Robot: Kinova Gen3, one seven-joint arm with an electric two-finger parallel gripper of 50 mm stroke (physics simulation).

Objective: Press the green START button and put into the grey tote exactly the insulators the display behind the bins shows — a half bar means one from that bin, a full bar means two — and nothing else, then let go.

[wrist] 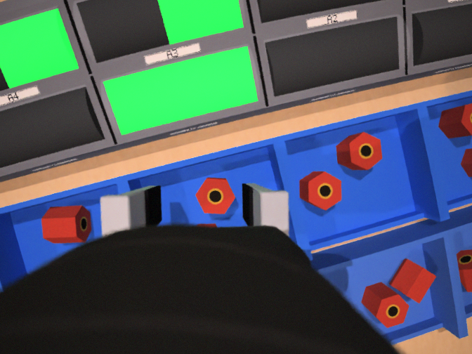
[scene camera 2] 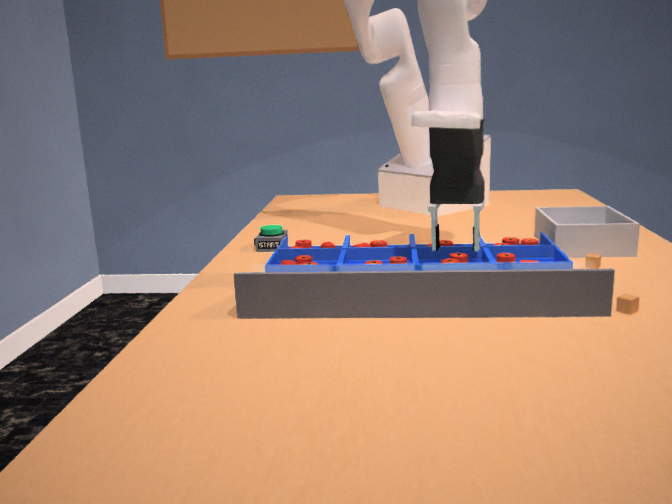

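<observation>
My gripper is open and empty, low over the front-row bin facing A3. One upright red insulator shows between the fingers, nearer the right one; another is mostly hidden by the gripper body. The display has its back to scene camera 2. In the wrist view, A3's lower bar is full green and its upper bar half green. A4's upper bar is partly green, its lower bar dark. The green START button and grey tote stand at opposite sides; the tote's floor is hidden.
Blue dividers separate the bins. Neighbouring bins hold red insulators, including one lying left of the fingers and two to their right. Two small wooden blocks lie near the tote and the display's right end.
</observation>
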